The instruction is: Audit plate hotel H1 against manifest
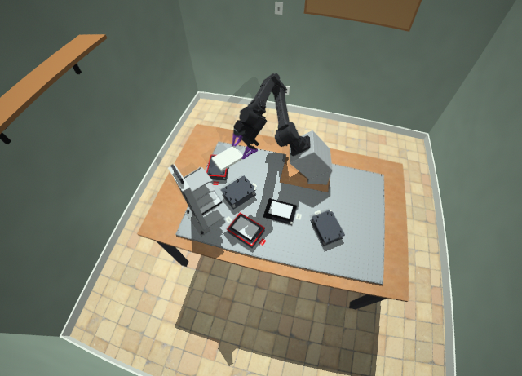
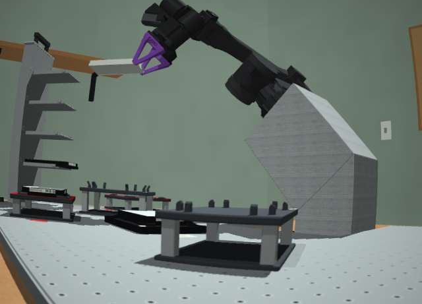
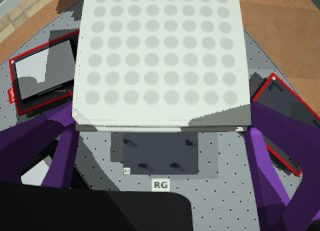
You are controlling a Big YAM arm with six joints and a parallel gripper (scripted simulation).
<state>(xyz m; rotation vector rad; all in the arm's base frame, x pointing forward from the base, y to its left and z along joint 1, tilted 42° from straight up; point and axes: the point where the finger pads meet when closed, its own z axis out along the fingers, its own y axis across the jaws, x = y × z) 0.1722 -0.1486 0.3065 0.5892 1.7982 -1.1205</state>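
The white well plate lies 40 mm ahead of my hand and 50 mm to the right of it. Also, from my hand: plate hotel H1: 190 mm ahead, 230 mm to the right, 150 mm below; regrip nest: 20 mm ahead, 20 mm to the right, 310 mm below; RG deck label: 50 mm behind, 60 mm to the left, 360 mm below.
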